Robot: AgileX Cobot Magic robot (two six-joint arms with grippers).
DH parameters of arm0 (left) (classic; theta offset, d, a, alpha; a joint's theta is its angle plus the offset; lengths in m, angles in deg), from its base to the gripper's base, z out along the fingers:
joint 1: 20.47 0.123 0 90
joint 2: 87.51 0 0.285 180
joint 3: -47.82 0 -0.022 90
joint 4: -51.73 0.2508 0 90
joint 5: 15.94 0 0.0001 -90
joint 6: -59.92 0.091 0 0
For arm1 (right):
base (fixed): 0 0 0 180
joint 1: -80.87 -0.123 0 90
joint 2: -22.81 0 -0.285 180
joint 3: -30.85 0 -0.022 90
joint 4: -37.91 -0.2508 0 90
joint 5: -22.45 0 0.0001 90
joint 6: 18.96 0.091 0 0
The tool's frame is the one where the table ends.
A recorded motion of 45 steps. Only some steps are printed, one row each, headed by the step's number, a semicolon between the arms.
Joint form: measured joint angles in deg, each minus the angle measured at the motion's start. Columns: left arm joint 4, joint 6, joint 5, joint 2, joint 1, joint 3; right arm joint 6, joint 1, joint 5, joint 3, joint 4, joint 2.
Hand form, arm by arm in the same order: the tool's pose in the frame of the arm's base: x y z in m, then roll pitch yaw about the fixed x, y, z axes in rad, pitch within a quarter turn. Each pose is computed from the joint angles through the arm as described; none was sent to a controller.
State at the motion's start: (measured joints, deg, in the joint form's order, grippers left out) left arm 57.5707 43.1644 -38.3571 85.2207 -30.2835 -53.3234; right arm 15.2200 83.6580 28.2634 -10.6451 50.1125 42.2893
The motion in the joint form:
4: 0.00 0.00 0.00 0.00 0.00 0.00; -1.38 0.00 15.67 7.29 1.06 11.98
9: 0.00 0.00 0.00 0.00 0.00 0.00; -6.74 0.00 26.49 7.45 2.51 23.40
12: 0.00 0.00 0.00 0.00 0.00 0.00; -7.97 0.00 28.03 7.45 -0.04 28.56
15: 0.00 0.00 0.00 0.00 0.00 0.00; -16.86 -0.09 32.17 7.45 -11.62 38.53
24: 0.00 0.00 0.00 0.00 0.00 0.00; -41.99 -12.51 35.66 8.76 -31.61 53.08
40: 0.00 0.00 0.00 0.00 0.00 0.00; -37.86 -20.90 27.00 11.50 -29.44 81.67
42: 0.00 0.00 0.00 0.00 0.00 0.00; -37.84 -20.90 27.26 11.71 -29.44 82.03
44: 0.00 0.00 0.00 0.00 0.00 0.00; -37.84 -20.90 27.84 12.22 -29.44 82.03
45: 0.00 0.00 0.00 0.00 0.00 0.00; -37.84 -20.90 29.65 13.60 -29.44 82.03
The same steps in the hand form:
4: 0.0521 -0.0054 0.1691 -2.6366 1.2013 -2.7368; 0.0664 -0.0109 0.4004 1.4062 1.2048 1.2840
9: 0.0521 -0.0054 0.1691 -2.6366 1.2013 -2.7368; 0.1153 -0.0180 0.3666 2.5649 1.1891 2.3382
12: 0.0521 -0.0054 0.1691 -2.6366 1.2013 -2.7368; 0.1358 -0.0173 0.3525 2.6981 1.0811 2.4691
15: 0.0521 -0.0054 0.1691 -2.6366 1.2013 -2.7368; 0.1698 -0.0086 0.3191 2.8145 0.8240 2.6533
24: 0.0521 -0.0054 0.1691 -2.6366 1.2013 -2.7368; 0.2065 0.0557 0.2771 2.8403 0.5774 -3.1138
40: 0.0521 -0.0054 0.1691 -2.6366 1.2013 -2.7368; 0.2663 0.1025 0.1684 2.9257 0.2648 -3.0207
42: 0.0521 -0.0054 0.1691 -2.6366 1.2013 -2.7368; 0.2670 0.1028 0.1673 2.9261 0.2577 -3.0199
44: 0.0521 -0.0054 0.1691 -2.6366 1.2013 -2.7368; 0.2681 0.1034 0.1691 2.9242 0.2566 -3.0181
45: 0.0521 -0.0054 0.1691 -2.6366 1.2013 -2.7368; 0.2706 0.1050 0.1740 2.9193 0.2495 -3.0122

